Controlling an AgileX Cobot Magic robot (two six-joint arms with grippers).
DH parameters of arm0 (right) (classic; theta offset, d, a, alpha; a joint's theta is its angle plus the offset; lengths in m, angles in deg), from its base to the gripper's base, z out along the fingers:
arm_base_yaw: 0 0.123 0 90
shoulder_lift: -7.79 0 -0.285 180
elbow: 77.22 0 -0.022 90
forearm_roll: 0 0.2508 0 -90
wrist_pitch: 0 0 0.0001 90
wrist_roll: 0 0.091 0 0
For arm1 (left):
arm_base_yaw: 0 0.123 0 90
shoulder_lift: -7.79 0 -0.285 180
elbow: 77.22 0 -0.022 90
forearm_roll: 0 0.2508 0 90
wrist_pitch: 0 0 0.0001 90
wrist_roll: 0 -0.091 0 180
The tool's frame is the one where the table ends.
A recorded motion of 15 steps. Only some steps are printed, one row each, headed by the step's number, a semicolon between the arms.
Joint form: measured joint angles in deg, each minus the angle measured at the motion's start. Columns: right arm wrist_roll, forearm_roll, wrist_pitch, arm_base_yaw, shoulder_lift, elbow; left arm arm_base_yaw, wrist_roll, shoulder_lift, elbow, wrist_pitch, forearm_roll.
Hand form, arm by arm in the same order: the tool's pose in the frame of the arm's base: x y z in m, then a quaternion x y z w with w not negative. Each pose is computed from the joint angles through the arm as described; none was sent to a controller.
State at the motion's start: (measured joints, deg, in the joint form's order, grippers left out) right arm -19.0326 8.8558 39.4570 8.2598 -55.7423 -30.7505; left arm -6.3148 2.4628 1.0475 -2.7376 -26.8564 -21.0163
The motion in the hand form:
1: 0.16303 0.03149 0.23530 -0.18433 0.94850 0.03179 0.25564; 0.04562 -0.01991 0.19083 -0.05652 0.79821 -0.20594 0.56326
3: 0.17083 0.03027 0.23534 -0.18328 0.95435 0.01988 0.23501; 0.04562 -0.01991 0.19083 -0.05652 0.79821 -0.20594 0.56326
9: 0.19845 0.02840 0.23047 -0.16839 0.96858 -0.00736 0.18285; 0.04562 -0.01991 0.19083 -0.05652 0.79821 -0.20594 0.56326
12: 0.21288 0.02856 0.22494 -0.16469 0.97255 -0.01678 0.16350; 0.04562 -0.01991 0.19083 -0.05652 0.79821 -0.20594 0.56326
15: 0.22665 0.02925 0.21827 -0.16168 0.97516 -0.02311 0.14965; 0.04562 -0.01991 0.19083 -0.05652 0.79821 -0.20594 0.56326
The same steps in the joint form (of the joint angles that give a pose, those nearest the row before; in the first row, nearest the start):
1: 0.83 -1.33 0.96 0.00 -1.23 -0.90; -0.01 0.01 0.00 0.00 0.00 0.01
3: 2.57 -3.76 2.47 0.00 -3.81 -2.72; -0.01 0.01 0.00 0.00 0.00 0.01
9: 7.78 -9.22 4.96 0.00 -12.35 -7.85; -0.01 0.01 0.00 0.00 0.00 0.01
12: 9.31 -10.94 5.06 0.00 -16.65 -10.02; -0.01 0.01 0.00 0.00 0.00 0.01
15: 10.48 -12.13 4.55 0.00 -20.66 -11.90; -0.01 0.01 0.00 0.00 0.00 0.01

